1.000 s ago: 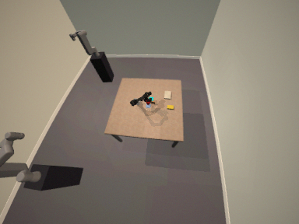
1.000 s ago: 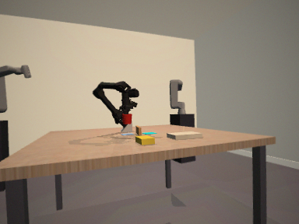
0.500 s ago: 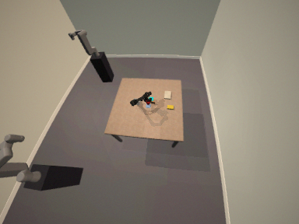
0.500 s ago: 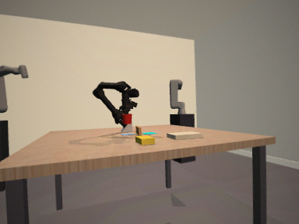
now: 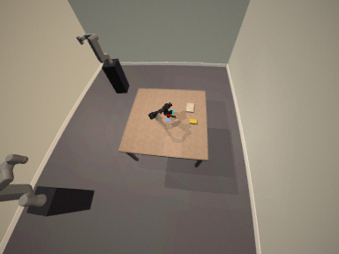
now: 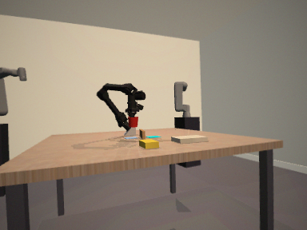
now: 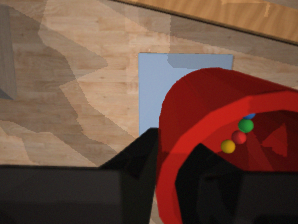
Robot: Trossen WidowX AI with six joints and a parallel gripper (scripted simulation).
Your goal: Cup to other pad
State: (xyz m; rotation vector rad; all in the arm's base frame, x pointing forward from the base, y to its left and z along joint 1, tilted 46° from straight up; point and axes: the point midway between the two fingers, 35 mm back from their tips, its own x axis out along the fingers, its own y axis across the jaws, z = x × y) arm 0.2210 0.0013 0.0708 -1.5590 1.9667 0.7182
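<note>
Now: the teal pad 140 mm to the left of my gripper tip, 120 mm below it and 70 mm ahead of it. From my gripper tip the other things lie so: flat beige block (380 mm ahead, 220 mm to the left, 100 mm below); then cup (30 mm ahead, 10 mm to the right); then brown block (100 mm below, 60 mm to the left, 40 mm ahead).
</note>
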